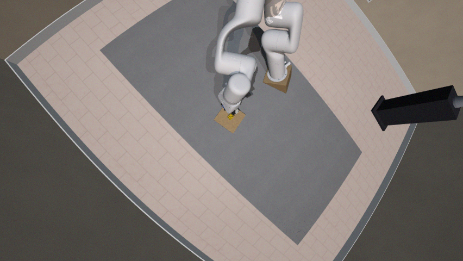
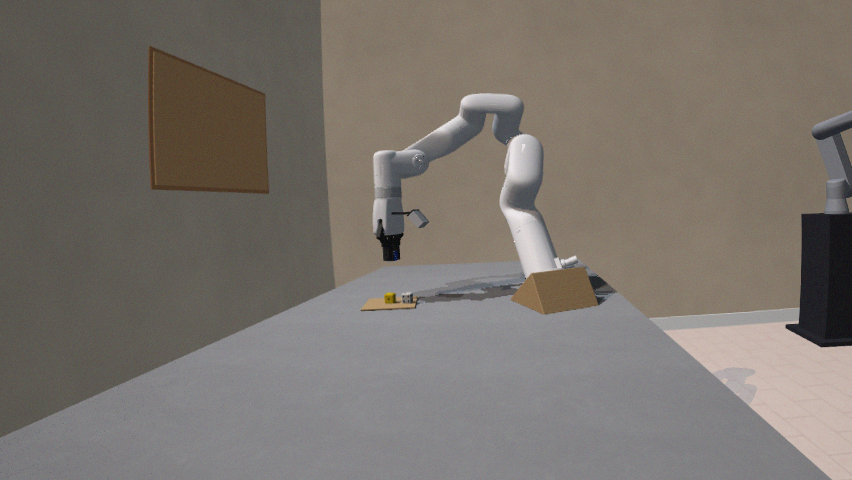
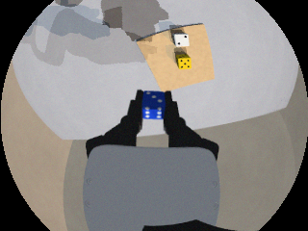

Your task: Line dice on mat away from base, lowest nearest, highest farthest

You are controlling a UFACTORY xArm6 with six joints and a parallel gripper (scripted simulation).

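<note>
My gripper is now 120 mm above the yellow die, 60 mm to the right of it and 10 mm past it. Round my hand: blue die: 10 mm below; then tan mat: 130 mm below, 60 mm to the left, 10 mm behind; then white die: 120 mm below, 60 mm to the left, 60 mm behind.
</note>
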